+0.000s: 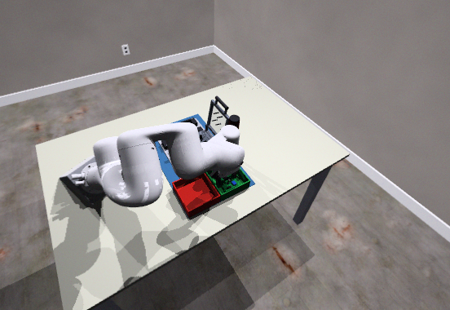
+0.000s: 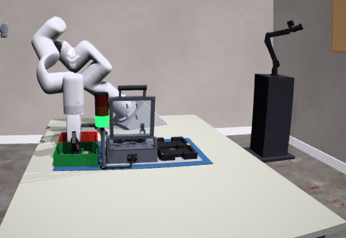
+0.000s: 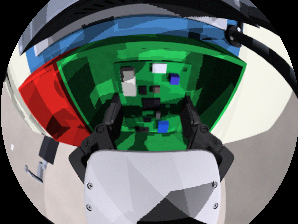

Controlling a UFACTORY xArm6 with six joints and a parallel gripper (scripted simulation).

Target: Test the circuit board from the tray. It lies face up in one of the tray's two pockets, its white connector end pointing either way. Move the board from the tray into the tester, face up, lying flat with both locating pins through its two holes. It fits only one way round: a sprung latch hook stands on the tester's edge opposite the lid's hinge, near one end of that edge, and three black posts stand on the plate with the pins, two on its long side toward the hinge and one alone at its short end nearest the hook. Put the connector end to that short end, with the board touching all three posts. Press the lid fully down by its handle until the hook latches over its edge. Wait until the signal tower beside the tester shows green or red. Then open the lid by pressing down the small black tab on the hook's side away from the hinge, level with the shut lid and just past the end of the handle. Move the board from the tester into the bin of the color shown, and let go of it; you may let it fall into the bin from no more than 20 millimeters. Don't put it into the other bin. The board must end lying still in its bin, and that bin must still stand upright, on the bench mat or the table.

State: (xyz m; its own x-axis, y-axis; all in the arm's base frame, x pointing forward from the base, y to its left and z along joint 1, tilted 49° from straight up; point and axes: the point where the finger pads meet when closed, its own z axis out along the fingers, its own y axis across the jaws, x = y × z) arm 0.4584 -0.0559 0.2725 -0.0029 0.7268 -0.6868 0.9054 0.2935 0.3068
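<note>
Now: hand 10 mm above the green bin. From my hand the other things lie so: green circuit board 10 mm below; red bin 150 mm behind, 10 mm below; tester plate 40 mm behind, 210 mm to the left, 50 mm above.
</note>
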